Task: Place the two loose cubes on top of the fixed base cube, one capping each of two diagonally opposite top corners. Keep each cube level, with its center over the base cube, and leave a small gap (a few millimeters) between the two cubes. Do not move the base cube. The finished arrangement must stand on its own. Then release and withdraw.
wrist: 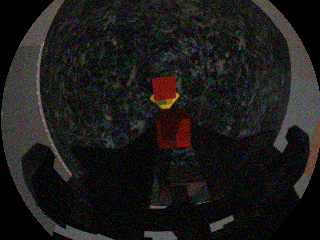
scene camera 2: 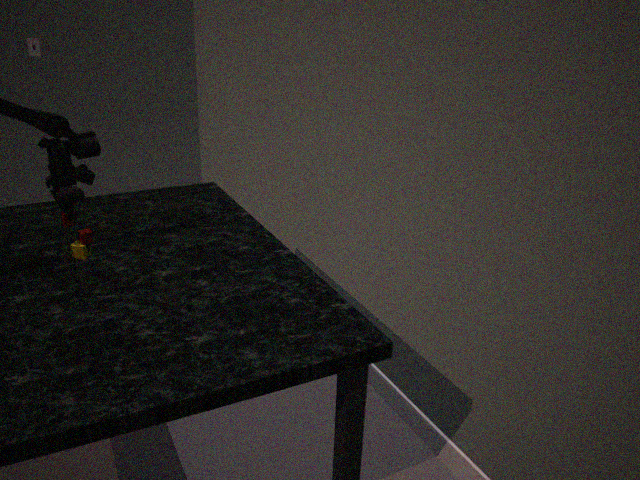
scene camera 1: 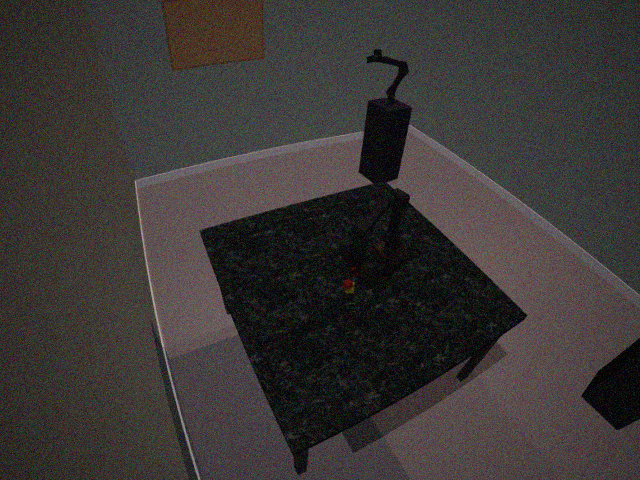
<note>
My gripper (scene camera 2: 68, 217) carries a red cube.
My gripper shows as well in the wrist view (wrist: 172, 127).
</note>
